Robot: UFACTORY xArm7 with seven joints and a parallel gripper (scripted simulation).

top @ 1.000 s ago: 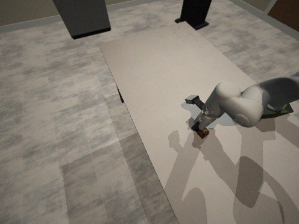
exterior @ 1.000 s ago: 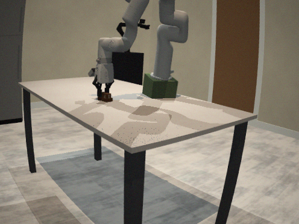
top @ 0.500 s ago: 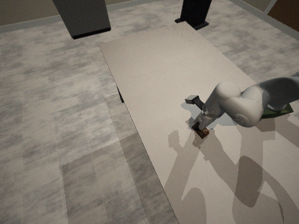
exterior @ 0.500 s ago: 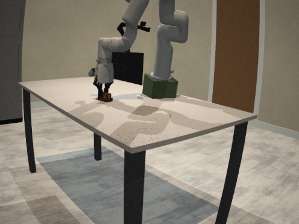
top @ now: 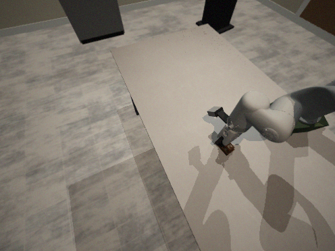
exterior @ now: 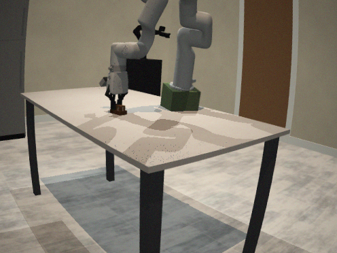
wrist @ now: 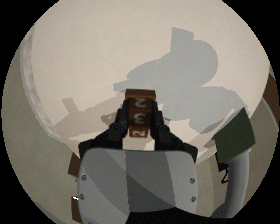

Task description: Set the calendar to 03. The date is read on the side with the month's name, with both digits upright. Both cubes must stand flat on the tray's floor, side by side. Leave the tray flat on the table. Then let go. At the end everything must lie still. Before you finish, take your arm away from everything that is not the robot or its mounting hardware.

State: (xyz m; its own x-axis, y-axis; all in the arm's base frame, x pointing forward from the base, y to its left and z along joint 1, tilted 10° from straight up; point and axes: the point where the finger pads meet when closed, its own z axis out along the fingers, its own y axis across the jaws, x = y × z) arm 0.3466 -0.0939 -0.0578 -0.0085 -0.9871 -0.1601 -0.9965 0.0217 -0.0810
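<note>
My gripper is now 2 cm to the right of the brown calendar tray and 3 cm above it.
</note>
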